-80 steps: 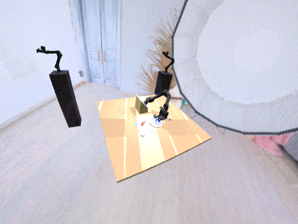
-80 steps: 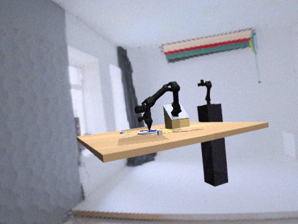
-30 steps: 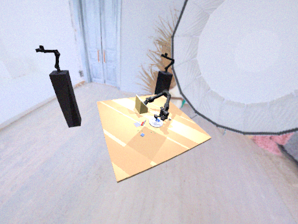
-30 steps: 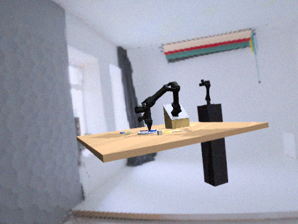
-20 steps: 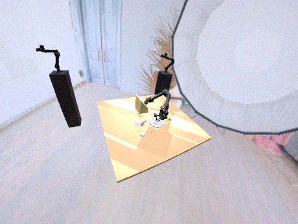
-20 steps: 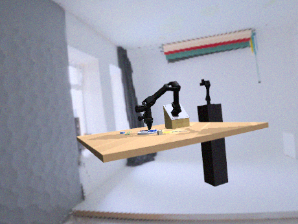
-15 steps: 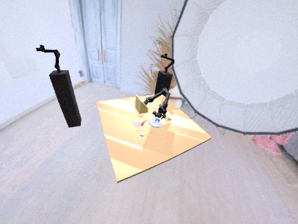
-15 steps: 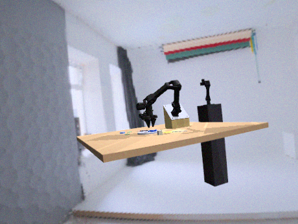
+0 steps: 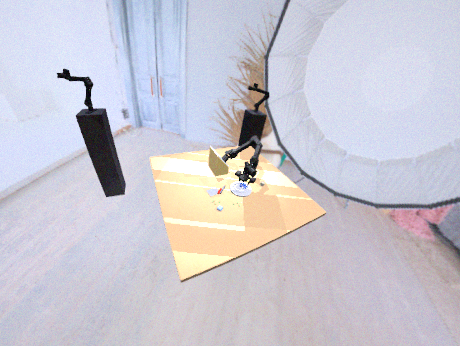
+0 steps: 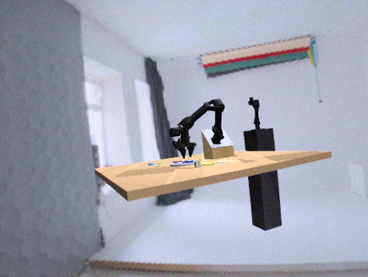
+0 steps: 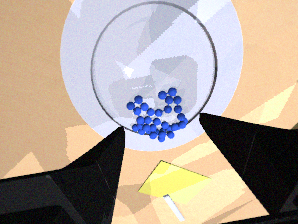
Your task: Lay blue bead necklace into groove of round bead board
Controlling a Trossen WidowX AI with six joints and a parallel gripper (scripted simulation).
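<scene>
Right now my gripper tip is 2 cm short of the round bead board, 3 cm to the left of it and 3 cm above it. From my gripper tip the other things lie so: yellow flat piece 11 cm behind, 13 cm to the left, 4 cm below; then red-and-grey object 1 cm behind, 21 cm to the right, 4 cm below; then white cylinder 2 cm ahead, 21 cm to the left, 3 cm below.
</scene>
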